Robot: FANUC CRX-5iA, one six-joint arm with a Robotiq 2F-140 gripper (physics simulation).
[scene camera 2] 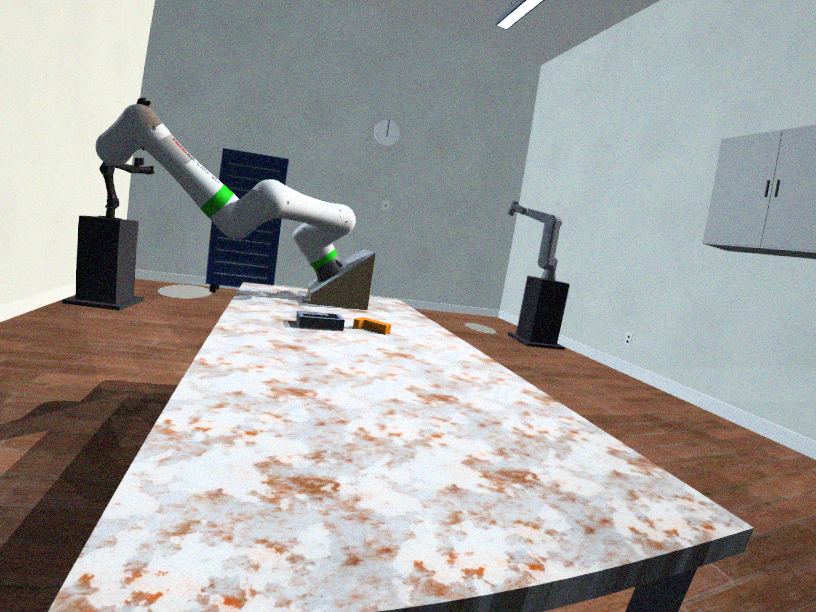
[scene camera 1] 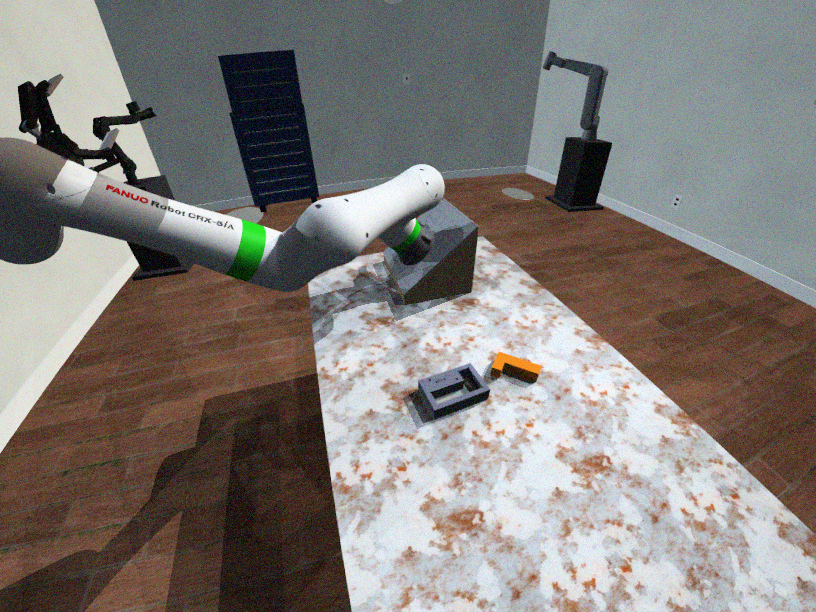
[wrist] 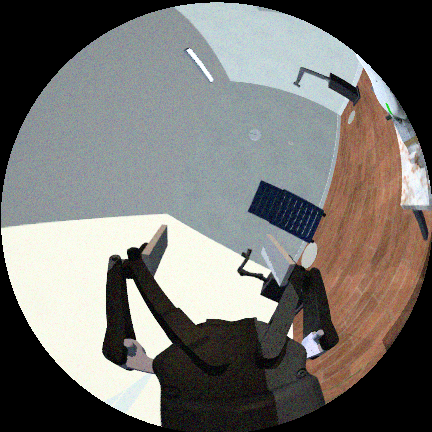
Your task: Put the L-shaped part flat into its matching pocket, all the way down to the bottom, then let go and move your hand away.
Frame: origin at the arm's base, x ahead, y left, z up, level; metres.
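Seen in the pictures: gripper, fingertip midpoint: (scene camera 1: 86, 106) (wrist: 216, 240); arm's base at its link origin: (scene camera 2: 332, 273) (scene camera 1: 417, 247).
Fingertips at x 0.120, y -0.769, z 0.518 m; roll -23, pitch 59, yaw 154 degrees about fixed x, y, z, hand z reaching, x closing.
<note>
Offsets run from my fingertips to a thing's top centre. Level surfaces: height alone.
The orange L-shaped part @[0.392 m ahead, 0.905 m left, 0.608 m down] (scene camera 1: 520, 364) (scene camera 2: 372, 325) lies flat on the table, just right of the dark grey block @[0.415 m ahead, 0.734 m left, 0.601 m down] (scene camera 1: 440, 381) (scene camera 2: 320, 324) in both scene views, apart from it. The block has an L-shaped pocket, open at the top, with no part in it. My gripper (scene camera 1: 82, 111) (wrist: 216, 240) is open and empty, its two finger pads wide apart. It is held high at the far left in scene camera 1's view, well away from the part and the block. In scene camera 2's view the arm hides most of it. The part and the block cannot be made out in the wrist view.
My arm's base stands on a grey wedge (scene camera 1: 454, 263) (scene camera 2: 349, 289) at the far end of the speckled table @[0.638 m down] (scene camera 1: 527, 494) (scene camera 2: 395, 527). A blue cabinet (scene camera 1: 270, 125) (scene camera 2: 247, 256) (wrist: 287, 210) stands behind. Black pedestals (scene camera 1: 583, 171) (scene camera 2: 108, 260) with other arms stand on both sides.
</note>
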